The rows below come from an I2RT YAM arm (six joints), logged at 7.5 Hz.
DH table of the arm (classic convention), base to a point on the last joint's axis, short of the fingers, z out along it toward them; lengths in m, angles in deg. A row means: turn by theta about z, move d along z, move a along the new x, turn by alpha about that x. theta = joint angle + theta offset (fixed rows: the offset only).
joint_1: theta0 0, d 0.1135, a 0.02, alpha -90
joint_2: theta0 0, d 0, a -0.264, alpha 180
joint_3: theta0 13.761, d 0, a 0.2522, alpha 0
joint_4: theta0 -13.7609, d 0, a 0.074, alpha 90
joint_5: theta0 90, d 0, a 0, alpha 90
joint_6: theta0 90, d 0.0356, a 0, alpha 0
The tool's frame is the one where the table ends.
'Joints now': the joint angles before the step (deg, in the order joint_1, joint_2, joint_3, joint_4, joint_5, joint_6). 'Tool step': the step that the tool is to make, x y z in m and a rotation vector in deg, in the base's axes. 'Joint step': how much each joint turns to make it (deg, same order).
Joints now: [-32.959 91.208 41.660 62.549 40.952 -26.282]
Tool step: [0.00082 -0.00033 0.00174 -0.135 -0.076 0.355]
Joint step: [0.000 -0.062 0.352 -0.285 -0.362 0.014]
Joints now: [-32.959 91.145 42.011 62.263 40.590 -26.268]
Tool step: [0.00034 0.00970 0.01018 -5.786 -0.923 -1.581]
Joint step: [1.615 0.480 -0.551 9.456 1.737 -6.885]
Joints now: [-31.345 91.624 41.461 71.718 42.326 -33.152]
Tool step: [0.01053 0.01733 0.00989 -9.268 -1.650 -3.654]
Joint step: [3.828 4.883 1.557 18.960 2.966 -13.861]
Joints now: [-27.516 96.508 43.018 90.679 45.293 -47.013]
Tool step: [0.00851 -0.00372 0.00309 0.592 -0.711 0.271]
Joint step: [0.140 1.163 2.460 -1.713 0.408 1.085]
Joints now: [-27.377 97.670 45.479 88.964 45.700 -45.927]
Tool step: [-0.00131 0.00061 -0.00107 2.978 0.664 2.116]
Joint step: [-0.046 -2.286 -0.853 -6.595 -0.475 4.491]
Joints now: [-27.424 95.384 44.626 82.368 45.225 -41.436]
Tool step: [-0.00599 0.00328 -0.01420 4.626 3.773 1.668]
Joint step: [-0.004 -2.584 -3.243 -7.697 -0.393 4.063]
